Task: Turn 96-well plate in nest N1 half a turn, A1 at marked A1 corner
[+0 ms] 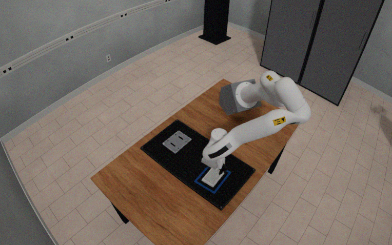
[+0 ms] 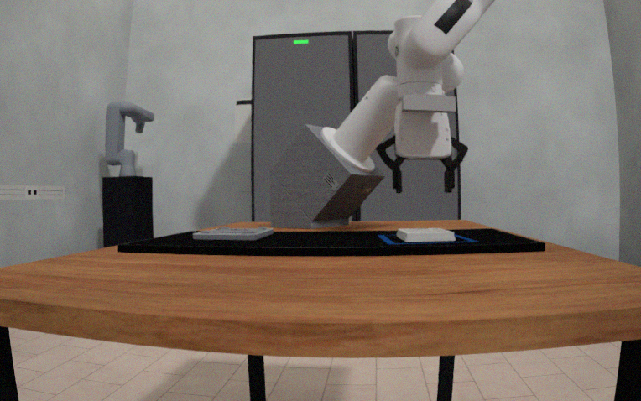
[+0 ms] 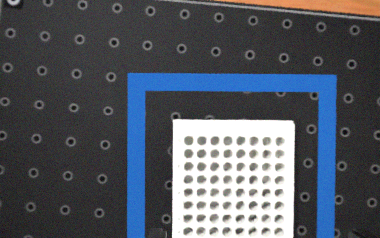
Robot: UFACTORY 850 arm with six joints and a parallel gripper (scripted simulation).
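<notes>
Right now the white 96-well plate is 8 cm below my hand. The rest, counted from my hand: grey plate nest 36 cm to the right, 8 cm below, 4 cm behind.
</notes>
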